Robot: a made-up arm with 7 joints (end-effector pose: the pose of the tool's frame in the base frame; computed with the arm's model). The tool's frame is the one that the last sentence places.
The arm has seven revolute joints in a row. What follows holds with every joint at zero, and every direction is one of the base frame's. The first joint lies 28 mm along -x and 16.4 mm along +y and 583.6 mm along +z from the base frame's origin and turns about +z. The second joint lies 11.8 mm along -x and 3.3 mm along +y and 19.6 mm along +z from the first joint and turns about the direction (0, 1, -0.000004). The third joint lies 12.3 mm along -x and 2.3 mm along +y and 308.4 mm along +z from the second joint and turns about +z. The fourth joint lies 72.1 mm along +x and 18.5 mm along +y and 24.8 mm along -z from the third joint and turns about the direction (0, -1, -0.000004). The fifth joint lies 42.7 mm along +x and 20 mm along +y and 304.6 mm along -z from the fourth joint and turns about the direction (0, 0.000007, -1). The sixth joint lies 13.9 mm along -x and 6.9 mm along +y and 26.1 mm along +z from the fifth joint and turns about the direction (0, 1, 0.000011). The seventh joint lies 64.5 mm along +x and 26.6 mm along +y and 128 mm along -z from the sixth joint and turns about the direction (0, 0.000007, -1). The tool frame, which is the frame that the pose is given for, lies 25.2 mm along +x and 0.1 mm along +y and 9.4 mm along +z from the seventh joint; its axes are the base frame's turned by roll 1.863, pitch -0.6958 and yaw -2.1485 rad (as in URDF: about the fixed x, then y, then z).
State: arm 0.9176 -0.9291 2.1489 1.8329 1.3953 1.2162 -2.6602
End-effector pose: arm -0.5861 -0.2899 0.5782 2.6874 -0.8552 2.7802
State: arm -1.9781 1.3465 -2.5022 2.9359 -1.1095 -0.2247 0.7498
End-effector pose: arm -0.4148 -0.5106 0.7510 -0.5328 -0.5084 0.3789
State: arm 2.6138 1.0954 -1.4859 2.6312 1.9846 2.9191 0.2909
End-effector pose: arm -0.4354 0.3008 0.7113 0.6824 -0.3760 0.9253
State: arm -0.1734 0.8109 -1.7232 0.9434 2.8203 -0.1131 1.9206
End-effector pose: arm -0.1092 -0.3509 0.6799 -0.5606 -1.1569 0.1476
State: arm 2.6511 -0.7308 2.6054 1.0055 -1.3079 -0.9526 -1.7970
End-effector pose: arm 0.3003 -0.1966 0.4491 0.8558 -1.3613 1.2416
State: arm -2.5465 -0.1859 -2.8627 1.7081 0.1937 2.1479 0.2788
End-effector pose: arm 0.1886 0.3914 0.7491 0.9593 -0.7915 -0.8519
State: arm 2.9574 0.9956 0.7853 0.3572 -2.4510 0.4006 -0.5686
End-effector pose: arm -0.0258 -0.1564 0.4320 2.3935 -0.8605 -2.2263
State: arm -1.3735 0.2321 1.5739 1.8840 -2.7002 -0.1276 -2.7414
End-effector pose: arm 0.4264 0.0584 0.9907 1.7156 1.0765 -3.0487
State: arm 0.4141 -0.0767 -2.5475 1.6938 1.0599 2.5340 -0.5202
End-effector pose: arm -0.0701 -0.3549 0.9108 1.4093 0.4914 -3.0631
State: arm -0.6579 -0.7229 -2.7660 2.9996 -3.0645 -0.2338 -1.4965
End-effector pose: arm -0.5060 0.3328 0.9796 0.2116 0.7368 -1.5409
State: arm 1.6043 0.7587 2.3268 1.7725 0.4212 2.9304 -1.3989
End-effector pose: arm -0.1233 -0.0049 1.0081 2.2399 0.0668 -2.5163
